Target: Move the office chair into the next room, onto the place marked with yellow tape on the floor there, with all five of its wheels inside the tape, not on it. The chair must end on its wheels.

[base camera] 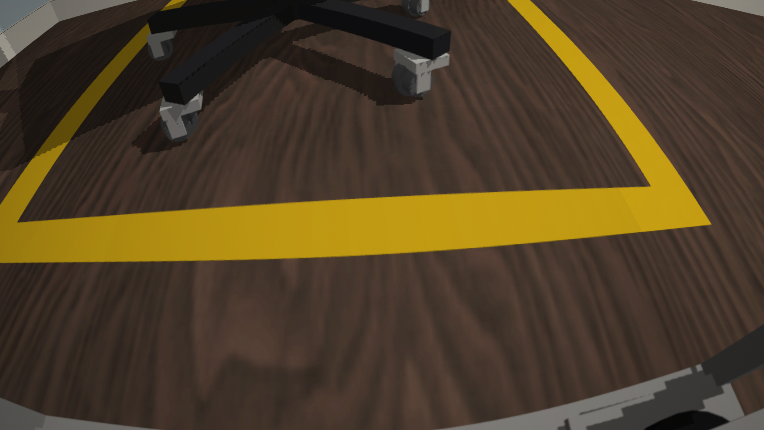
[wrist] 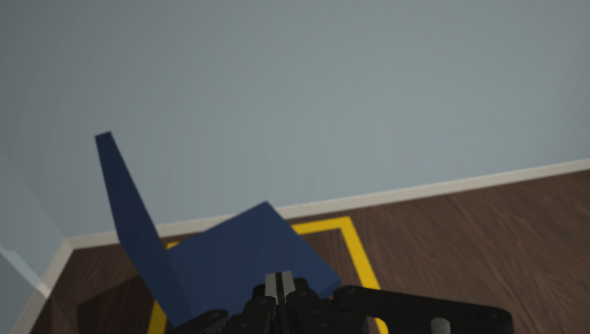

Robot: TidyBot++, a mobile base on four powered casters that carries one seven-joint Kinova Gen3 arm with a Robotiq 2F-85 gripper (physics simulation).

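Frame: origin at the arm's base, x ahead, y left, z up, level; metres.
Seen in the pictures: gripper, between the fingertips: [wrist: 281, 290].
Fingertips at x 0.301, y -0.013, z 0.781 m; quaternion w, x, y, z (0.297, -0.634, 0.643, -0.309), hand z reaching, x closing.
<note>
Offsets run from my fingertips to a thing's top centre. "*": to the spot under its first point. Level surfaces: height alone.
The office chair [base camera: 374, 24] [wrist: 240, 260] stands upright on its wheels, with a dark blue seat and backrest in the wrist view. In the base view, its black legs end in grey wheels. The front wheel {* dy +0.262, dx +0.263, dz -1.130 m} [base camera: 179, 120], right wheel {dy -0.080, dx +0.326, dz -1.125 m} [base camera: 414, 74] and left wheel {* dy +0.421, dx +0.580, dz -1.133 m} [base camera: 161, 45] are inside the yellow tape [base camera: 347, 227] [wrist: 360, 250]; the left one is close to the tape's inner edge. A further wheel {* dy -0.130, dx +0.652, dz -1.143 m} [base camera: 417, 6] shows partly at the top edge; the fifth is hidden. My gripper [wrist: 281, 290] is shut and empty, and appears in front of the seat without holding it.
A pale blue-grey wall [wrist: 350, 100] with a light baseboard [wrist: 425, 191] runs behind the taped place and meets another wall at a corner on the left. Dark wood floor {dz -1.177 m} [base camera: 400, 320] [wrist: 475, 230] lies around the tape. Part of my base [base camera: 614, 405] shows at the bottom right.
</note>
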